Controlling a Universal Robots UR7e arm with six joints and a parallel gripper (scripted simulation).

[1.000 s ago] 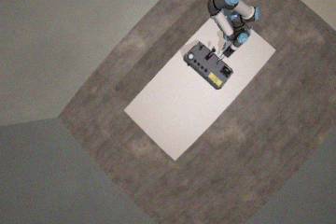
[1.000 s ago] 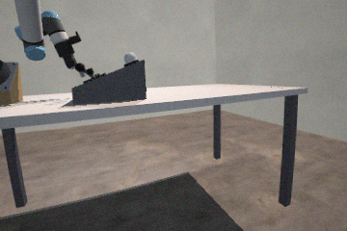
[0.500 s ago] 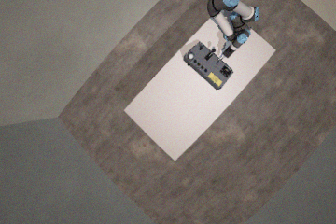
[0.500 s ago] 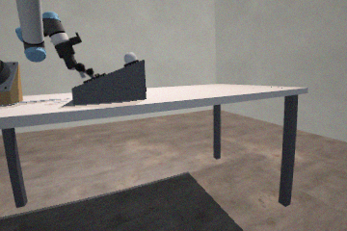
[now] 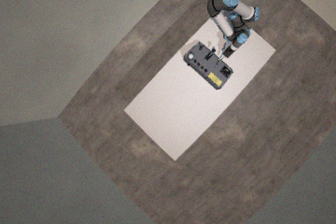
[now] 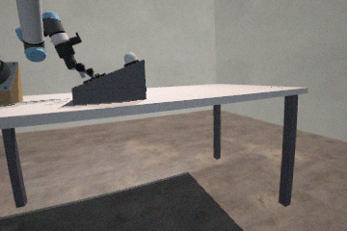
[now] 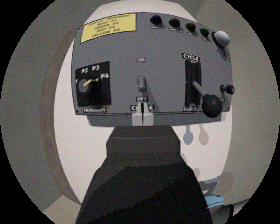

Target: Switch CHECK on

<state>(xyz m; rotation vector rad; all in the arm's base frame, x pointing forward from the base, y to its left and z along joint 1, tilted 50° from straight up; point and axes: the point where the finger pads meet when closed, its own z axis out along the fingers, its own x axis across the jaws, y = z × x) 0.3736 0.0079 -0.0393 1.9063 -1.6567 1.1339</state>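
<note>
My hand is 60 mm short of the CHECK toggle and 10 mm above it. Also, from my hand: dark grey wedge-shaped console: 90 mm ahead, 70 mm to the right, 30 mm below; then black ball-ended lever: 30 mm ahead, 120 mm to the right; then rotary dial: 70 mm ahead, 110 mm to the left, 10 mm below.
</note>
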